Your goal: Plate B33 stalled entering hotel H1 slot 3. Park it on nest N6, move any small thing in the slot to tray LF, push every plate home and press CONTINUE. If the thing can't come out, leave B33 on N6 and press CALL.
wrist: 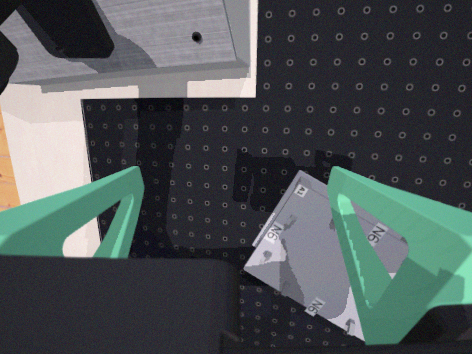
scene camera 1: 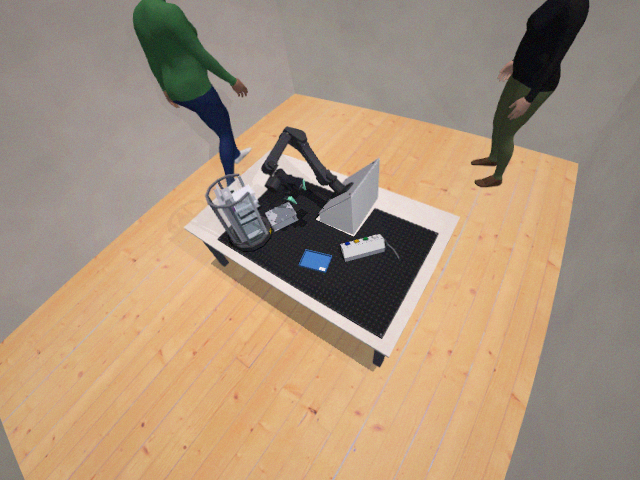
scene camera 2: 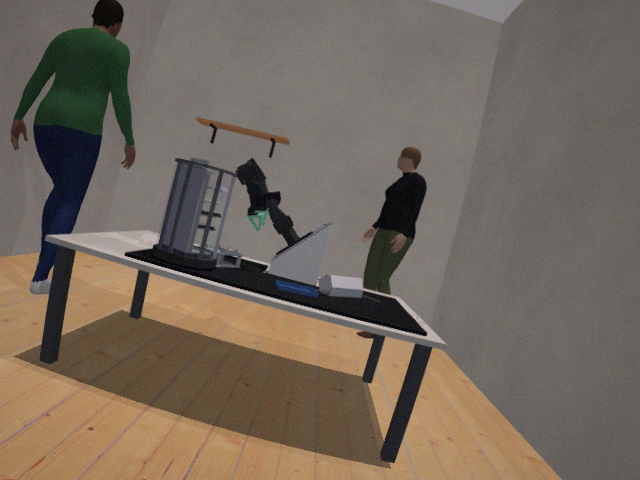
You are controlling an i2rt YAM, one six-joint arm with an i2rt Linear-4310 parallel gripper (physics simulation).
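Seen in the pictures: gripper, fingertip midpoint: (wrist: 235, 177) (scene camera 1: 300, 196) (scene camera 2: 260, 227); arm's base, link origin: (scene camera 1: 341, 191) (scene camera 2: 295, 243).
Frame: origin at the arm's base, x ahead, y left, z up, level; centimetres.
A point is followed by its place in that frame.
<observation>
My gripper (scene camera 1: 298, 192) @[x 18.0, y -14.8, z 4.1 cm] (scene camera 2: 258, 219) @[x 18.0, y -14.8, z 4.1 cm] (wrist: 235, 177) @[x 18.0, y -14.8, z 4.1 cm] is open, its green fingers wide apart with nothing between them. It hangs above the black mat, beside and above nest N6 (scene camera 1: 281, 215) @[x 27.4, y -25.7, z -9.0 cm] (scene camera 2: 229, 258) (wrist: 312, 260) @[x 23.9, y -26.8, z -9.0 cm]. The nest is a grey block with N6 labels; its top shows bare, partly behind the right finger in the wrist view. The round plate hotel (scene camera 1: 242, 246) @[x 56.2, y -31.0, z -10.6 cm] (scene camera 2: 187, 206) @[x 56.8, y -35.1, z 6.8 cm] stands beside the nest, with several levels. Its slot numbers, B33 and any small thing in a slot cannot be made out. A blue tray (scene camera 1: 313, 259) @[x 38.9, y 7.0, z -14.8 cm] (scene camera 2: 296, 288) @[x 35.1, y 8.6, z -14.8 cm] lies flat, its label unreadable. A white button box (scene camera 1: 362, 250) @[x 22.5, y 28.0, z -9.7 cm] (scene camera 2: 345, 286) @[x 23.6, y 27.8, z -10.5 cm] has coloured buttons.
The grey wedge-shaped arm mount (scene camera 1: 362, 209) @[x 1.1, y 14.5, z -6.1 cm] (scene camera 2: 305, 258) @[x 13.1, y 7.5, z -4.3 cm] (wrist: 165, 35) @[x 8.4, y -5.7, z -6.8 cm] stands behind the tray and button box. A cable runs from the box. The black perforated mat (scene camera 1: 361, 299) @[x 44.0, y 41.1, z -15.0 cm] (wrist: 350, 60) @[x 25.4, y -6.2, z -15.0 cm] covers much of the white table (scene camera 1: 418, 206) @[x -26.2, y 37.1, z -16.3 cm]. Two people stand near the table.
</observation>
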